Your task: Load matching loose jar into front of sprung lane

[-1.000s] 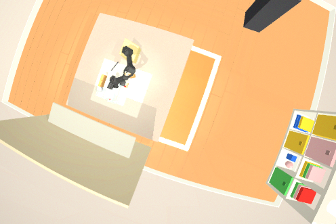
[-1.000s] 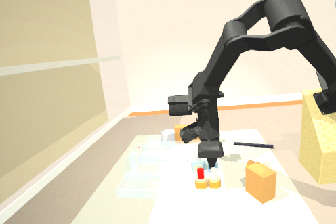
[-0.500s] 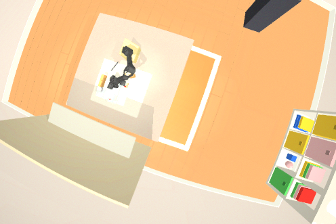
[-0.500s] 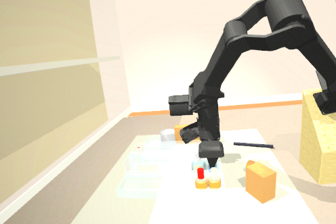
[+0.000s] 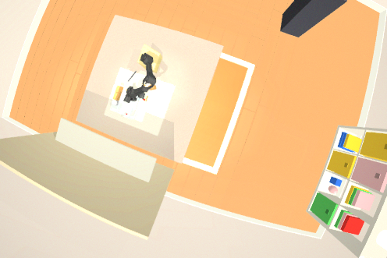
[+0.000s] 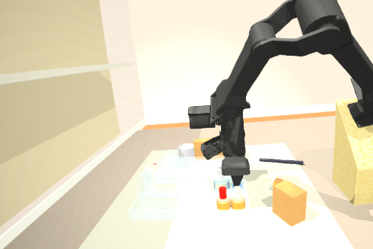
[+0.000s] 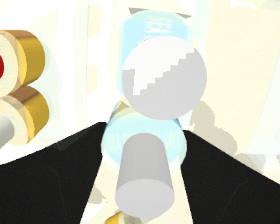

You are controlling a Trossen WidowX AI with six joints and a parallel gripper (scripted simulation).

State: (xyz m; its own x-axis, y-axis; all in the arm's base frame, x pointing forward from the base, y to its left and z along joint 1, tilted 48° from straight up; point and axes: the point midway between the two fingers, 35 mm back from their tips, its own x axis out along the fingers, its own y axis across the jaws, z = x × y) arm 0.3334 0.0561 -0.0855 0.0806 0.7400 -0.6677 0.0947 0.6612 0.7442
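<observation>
My gripper tip is 14 cm short of the clear sprung lane, 4 cm to the left of it and 1 cm above it. The rest, counted from my gripper tip: dark rod (16 cm behind, 14 cm to the right, 2 cm below).
</observation>
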